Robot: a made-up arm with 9 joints.
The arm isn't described. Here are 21 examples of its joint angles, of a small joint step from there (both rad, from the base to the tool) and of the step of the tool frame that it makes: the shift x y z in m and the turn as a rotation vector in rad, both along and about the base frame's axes.
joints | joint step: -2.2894 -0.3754 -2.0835 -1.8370 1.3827 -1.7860 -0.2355 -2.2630 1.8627 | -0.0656 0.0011 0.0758 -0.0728 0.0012 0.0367 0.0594 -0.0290 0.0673
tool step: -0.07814 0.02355 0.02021 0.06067 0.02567 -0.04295
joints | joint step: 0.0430 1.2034 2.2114 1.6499 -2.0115 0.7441 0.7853 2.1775 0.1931 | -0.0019 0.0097 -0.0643 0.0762 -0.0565 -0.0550 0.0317 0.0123 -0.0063
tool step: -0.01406 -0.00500 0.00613 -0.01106 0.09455 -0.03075
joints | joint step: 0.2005 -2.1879 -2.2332 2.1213 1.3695 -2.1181 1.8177 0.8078 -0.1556 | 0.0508 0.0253 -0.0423 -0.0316 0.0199 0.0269 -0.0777 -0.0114 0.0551
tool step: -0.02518 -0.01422 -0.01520 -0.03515 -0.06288 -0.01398
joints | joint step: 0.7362 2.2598 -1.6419 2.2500 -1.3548 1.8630 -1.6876 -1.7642 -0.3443 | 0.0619 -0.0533 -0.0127 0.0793 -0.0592 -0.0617 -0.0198 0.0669 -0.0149
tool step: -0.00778 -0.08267 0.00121 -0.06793 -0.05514 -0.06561
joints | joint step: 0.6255 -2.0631 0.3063 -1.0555 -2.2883 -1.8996 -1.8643 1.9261 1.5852 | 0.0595 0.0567 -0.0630 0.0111 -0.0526 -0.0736 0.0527 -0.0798 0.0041
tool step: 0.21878 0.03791 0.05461 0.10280 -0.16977 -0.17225
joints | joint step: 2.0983 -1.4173 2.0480 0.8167 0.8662 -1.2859 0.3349 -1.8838 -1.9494 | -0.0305 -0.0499 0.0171 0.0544 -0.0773 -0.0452 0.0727 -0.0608 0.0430
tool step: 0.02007 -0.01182 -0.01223 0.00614 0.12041 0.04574
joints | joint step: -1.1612 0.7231 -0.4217 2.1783 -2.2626 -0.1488 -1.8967 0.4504 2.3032 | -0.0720 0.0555 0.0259 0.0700 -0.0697 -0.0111 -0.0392 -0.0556 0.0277
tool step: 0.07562 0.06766 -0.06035 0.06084 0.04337 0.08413
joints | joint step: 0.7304 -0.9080 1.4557 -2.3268 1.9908 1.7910 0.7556 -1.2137 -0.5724 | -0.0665 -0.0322 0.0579 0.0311 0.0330 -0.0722 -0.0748 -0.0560 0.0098
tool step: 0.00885 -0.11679 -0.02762 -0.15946 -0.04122 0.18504
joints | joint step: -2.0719 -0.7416 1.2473 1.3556 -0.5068 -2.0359 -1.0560 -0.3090 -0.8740 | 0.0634 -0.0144 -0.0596 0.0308 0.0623 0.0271 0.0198 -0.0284 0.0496
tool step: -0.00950 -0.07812 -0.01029 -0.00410 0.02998 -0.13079
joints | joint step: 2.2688 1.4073 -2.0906 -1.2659 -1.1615 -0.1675 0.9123 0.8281 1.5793 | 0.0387 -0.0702 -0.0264 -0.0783 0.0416 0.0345 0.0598 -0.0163 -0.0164
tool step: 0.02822 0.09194 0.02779 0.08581 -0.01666 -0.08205
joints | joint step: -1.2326 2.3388 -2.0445 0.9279 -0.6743 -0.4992 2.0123 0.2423 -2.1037 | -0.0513 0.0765 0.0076 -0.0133 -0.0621 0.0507 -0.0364 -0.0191 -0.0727
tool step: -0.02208 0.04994 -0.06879 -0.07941 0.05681 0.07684
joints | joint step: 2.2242 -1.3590 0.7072 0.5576 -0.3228 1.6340 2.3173 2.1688 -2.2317 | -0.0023 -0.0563 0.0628 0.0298 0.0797 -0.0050 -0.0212 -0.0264 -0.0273
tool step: 0.05742 0.00306 -0.02696 -0.01210 0.04277 -0.05443
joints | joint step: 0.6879 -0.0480 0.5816 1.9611 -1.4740 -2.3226 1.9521 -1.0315 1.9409 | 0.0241 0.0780 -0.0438 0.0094 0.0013 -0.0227 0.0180 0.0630 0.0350
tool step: 0.02374 0.00448 -0.01303 0.00296 -0.04055 -0.04686
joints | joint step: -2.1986 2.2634 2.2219 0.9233 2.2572 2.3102 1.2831 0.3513 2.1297 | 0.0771 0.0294 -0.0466 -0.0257 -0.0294 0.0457 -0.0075 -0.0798 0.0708
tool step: 0.01936 0.08535 0.01718 -0.08210 0.08469 -0.01710
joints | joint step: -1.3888 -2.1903 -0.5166 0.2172 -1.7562 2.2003 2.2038 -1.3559 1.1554 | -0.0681 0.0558 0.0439 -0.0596 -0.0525 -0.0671 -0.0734 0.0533 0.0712
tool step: -0.04119 -0.02593 0.01649 0.12219 0.01301 0.11815
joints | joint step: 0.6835 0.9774 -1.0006 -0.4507 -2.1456 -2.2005 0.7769 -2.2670 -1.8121 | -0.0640 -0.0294 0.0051 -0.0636 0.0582 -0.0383 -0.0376 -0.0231 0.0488
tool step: 0.06288 -0.03277 -0.00231 -0.00739 0.04196 0.04472
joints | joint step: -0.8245 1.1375 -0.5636 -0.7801 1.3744 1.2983 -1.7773 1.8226 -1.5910 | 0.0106 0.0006 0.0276 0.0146 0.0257 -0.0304 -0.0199 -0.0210 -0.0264
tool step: 0.02019 0.04280 -0.00969 0.07556 -0.03962 0.01705
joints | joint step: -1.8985 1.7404 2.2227 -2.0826 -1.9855 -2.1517 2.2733 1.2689 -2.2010 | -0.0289 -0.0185 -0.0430 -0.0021 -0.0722 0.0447 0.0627 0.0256 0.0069
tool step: 0.04158 -0.01732 -0.01251 0.02269 -0.00060 0.04131
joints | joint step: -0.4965 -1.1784 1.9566 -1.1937 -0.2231 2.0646 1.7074 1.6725 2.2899 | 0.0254 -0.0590 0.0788 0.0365 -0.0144 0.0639 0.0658 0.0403 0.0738
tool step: -0.02881 0.01038 -0.01081 0.05260 0.06354 0.06639
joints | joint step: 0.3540 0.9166 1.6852 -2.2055 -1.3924 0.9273 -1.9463 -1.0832 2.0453 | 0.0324 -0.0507 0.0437 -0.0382 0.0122 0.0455 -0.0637 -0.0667 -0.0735
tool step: 0.01194 -0.01163 -0.00517 -0.08822 -0.00911 -0.03367
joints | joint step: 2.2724 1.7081 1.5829 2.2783 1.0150 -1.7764 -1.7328 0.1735 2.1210 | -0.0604 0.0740 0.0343 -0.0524 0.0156 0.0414 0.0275 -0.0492 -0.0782
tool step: 0.00529 -0.02917 0.08296 -0.15905 -0.04806 0.02004
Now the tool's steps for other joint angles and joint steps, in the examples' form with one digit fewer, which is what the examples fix.
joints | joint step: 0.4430 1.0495 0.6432 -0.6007 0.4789 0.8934 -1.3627 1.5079 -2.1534 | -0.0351 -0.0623 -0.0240 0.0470 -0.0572 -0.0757 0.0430 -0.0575 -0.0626
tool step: -0.0975 -0.1061 0.1019 -0.1561 0.1469 -0.0545
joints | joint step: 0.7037 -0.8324 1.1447 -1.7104 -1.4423 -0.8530 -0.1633 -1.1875 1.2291 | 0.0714 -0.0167 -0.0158 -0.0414 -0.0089 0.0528 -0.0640 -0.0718 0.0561
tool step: 0.0334 0.0424 0.0198 0.1187 -0.0806 -0.0827
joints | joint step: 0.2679 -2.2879 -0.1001 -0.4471 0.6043 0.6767 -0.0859 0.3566 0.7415 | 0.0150 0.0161 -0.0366 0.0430 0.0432 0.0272 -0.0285 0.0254 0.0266
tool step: 0.0517 0.0238 -0.0089 -0.0280 -0.0363 -0.1189
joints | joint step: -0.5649 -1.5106 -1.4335 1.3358 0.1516 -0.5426 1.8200 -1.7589 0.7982 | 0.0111 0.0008 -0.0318 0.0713 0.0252 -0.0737 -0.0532 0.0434 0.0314
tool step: 0.0456 0.0015 0.0019 -0.1116 0.1622 0.0211
